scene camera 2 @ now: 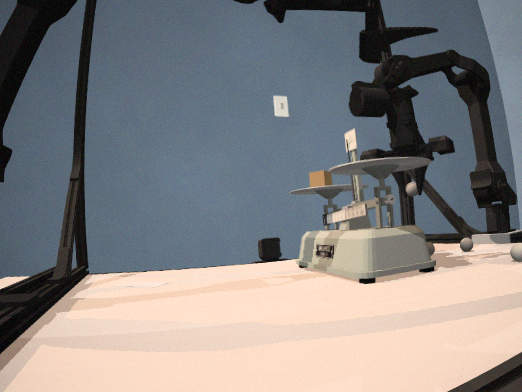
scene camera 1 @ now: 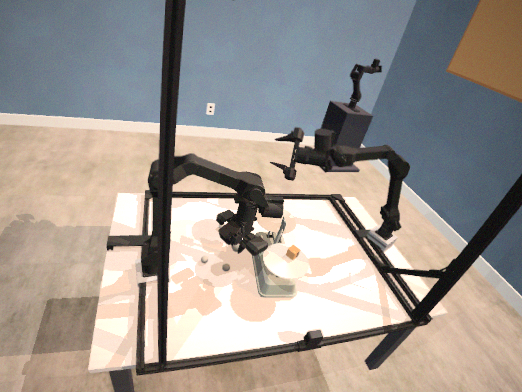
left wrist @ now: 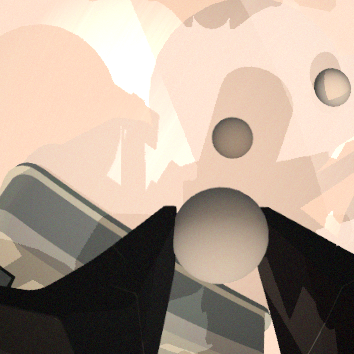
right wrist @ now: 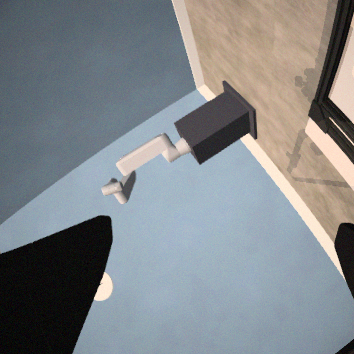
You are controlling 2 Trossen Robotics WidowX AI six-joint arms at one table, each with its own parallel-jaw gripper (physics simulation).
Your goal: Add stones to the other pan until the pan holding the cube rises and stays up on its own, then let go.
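Places are measured from the left arm's base along level axes (x ahead, y left, z up), in centimetres.
Pixels of known places: left gripper, between the fingertips: (scene camera 2: 412,196) (scene camera 1: 236,250) (left wrist: 215,218); right gripper, between the fingertips: (scene camera 1: 272,151) (right wrist: 230,233); left arm's base, origin of its link: (scene camera 2: 498,232) (scene camera 1: 152,268); right arm's base, origin of its link: (scene camera 1: 383,233).
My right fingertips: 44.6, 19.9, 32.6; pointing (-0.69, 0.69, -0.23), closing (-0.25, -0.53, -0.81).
Ahead of a thing's pixels: the offset from my right fingertips to its top centre, as dx, dy, dz. "*": to the spot under its first point.
A balance scale {-3.0, -25.6, -11.4} (scene camera 1: 276,288) (scene camera 2: 385,250) (left wrist: 42,200) stands on the table. The orange cube {-2.4, -33.3, -17.3} (scene camera 1: 293,252) (scene camera 2: 320,178) sits on one pan {-5.2, -34.8, -20.3} (scene camera 1: 274,263) (scene camera 2: 306,191), which stands lower than the other pan {* +1.0, -14.5, -19.3} (scene camera 2: 380,165) in scene camera 2. No stones are visible on the raised pan. My left gripper (scene camera 1: 237,246) (scene camera 2: 415,187) (left wrist: 215,218) is shut on a round grey stone {-18.8, -25.5, -20.2} (scene camera 2: 411,189) (left wrist: 220,240), beside the scale and above the table. My right gripper (scene camera 1: 274,150) (right wrist: 230,233) is open and empty, high behind the table in scene camera 1.
A dark stone {-20.0, -23.5, -32.0} (scene camera 1: 226,267) (left wrist: 232,138) and a lighter stone {-26.5, -18.4, -32.0} (scene camera 1: 204,259) (left wrist: 332,87) lie on the table beside the scale. Another stone (scene camera 2: 430,248) is partly hidden behind the scale. A black frame (scene camera 1: 225,355) borders the table; a tall post (scene camera 1: 170,100) rises at its left.
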